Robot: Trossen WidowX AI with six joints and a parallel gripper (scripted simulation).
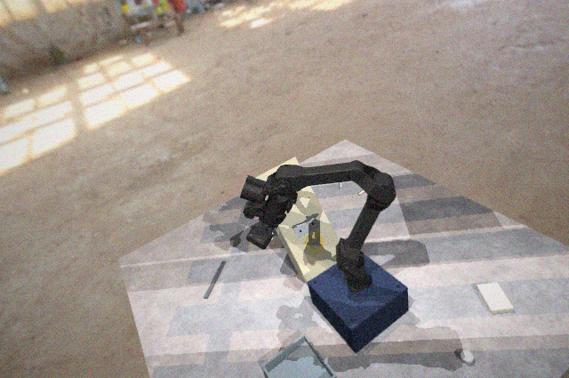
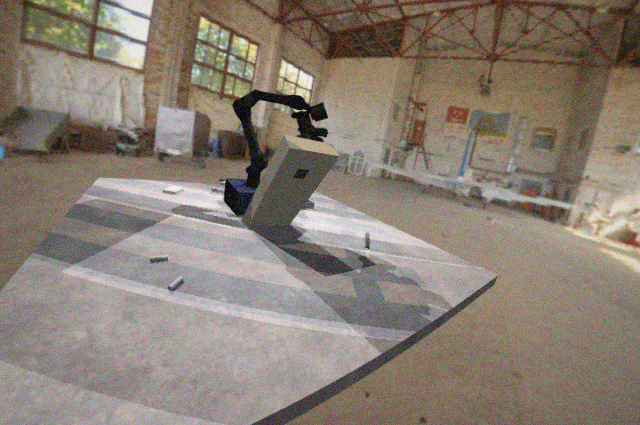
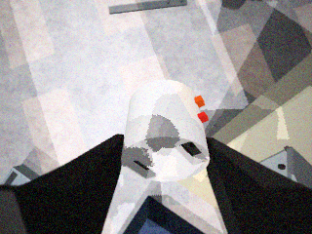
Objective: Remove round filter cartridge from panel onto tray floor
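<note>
My gripper tip is 280 mm past the grey-blue tray, 270 mm above it and 60 mm to the right of it. The rest, counted from my gripper tip: cream service panel: 150 mm to the right, 140 mm ahead, 90 mm below; then round white filter cartridge: right at my gripper tip.
</note>
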